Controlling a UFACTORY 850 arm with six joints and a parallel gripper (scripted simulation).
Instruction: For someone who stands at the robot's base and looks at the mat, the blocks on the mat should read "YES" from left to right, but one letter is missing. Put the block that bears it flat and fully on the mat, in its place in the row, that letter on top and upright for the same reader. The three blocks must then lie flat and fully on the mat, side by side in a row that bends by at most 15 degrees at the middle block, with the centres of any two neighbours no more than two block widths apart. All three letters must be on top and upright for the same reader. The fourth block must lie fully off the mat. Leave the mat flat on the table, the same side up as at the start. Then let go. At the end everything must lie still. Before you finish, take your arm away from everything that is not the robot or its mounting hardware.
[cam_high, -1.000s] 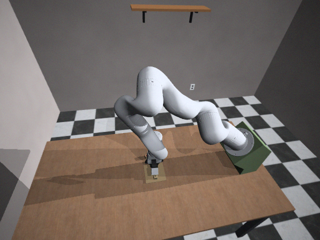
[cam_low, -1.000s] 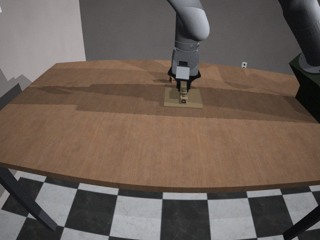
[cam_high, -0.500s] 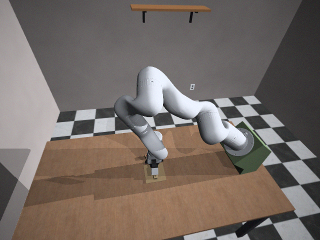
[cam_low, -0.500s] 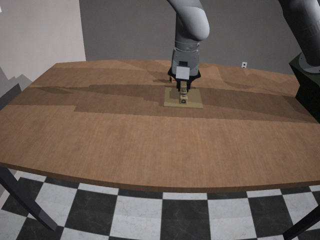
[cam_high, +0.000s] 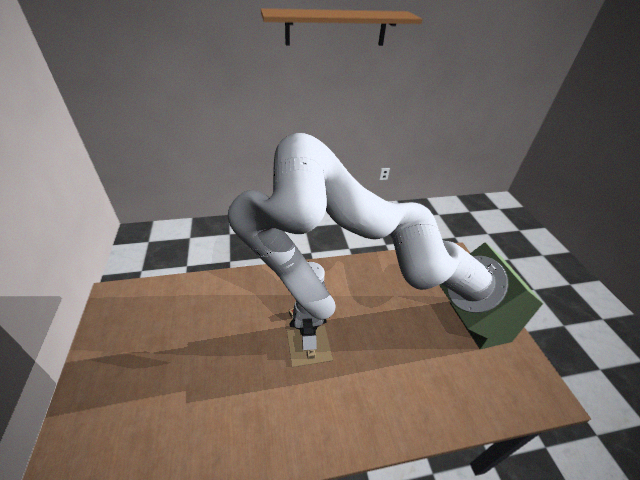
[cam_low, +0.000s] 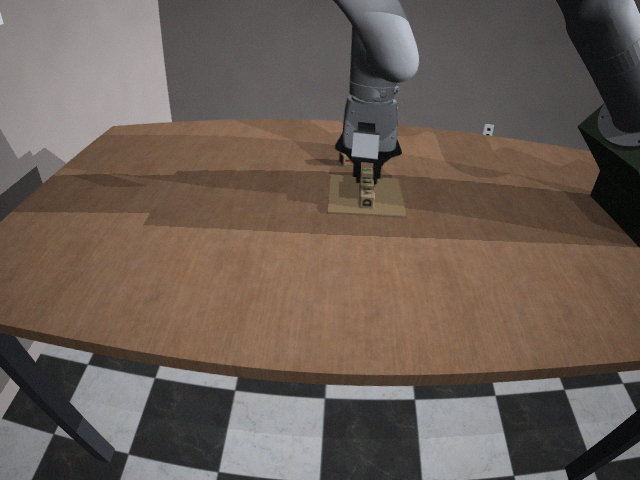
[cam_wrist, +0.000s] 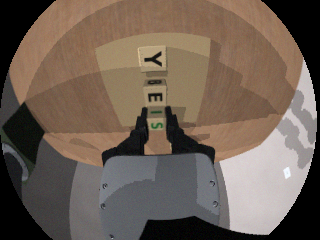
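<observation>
My hand is 1 cm above the green-lettered block. The rest, counted from my hand: tan mat 4 cm to the left, 3 cm below; then red-lettered block 10 cm to the right, 4 cm ahead, 2 cm below.
</observation>
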